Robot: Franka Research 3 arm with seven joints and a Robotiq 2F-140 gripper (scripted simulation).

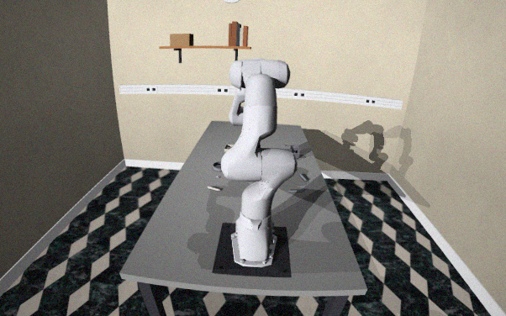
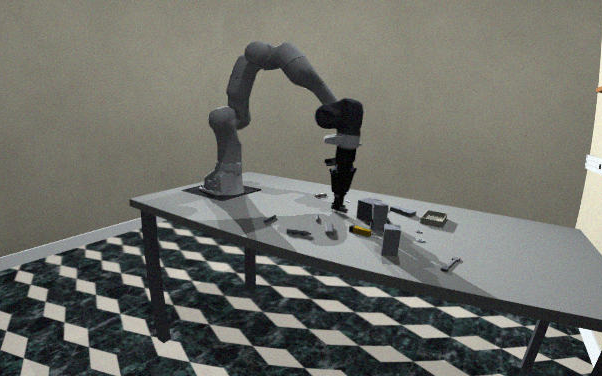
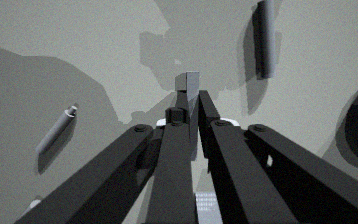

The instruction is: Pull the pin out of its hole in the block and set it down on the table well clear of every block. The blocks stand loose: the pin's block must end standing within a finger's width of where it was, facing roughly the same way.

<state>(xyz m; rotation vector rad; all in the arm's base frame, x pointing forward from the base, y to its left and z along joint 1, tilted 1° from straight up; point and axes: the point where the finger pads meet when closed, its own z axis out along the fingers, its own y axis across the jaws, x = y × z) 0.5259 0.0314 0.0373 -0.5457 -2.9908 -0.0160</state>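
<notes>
My hand is 30 mm past the grey rod, 80 mm to the right of it and 40 mm above it. Also, from my hand: round dish 80 mm ahead, 180 mm to the left, 30 mm below; grey square pin 10 mm ahead, 30 mm below; grey block 120 mm ahead, 10 mm below.
</notes>
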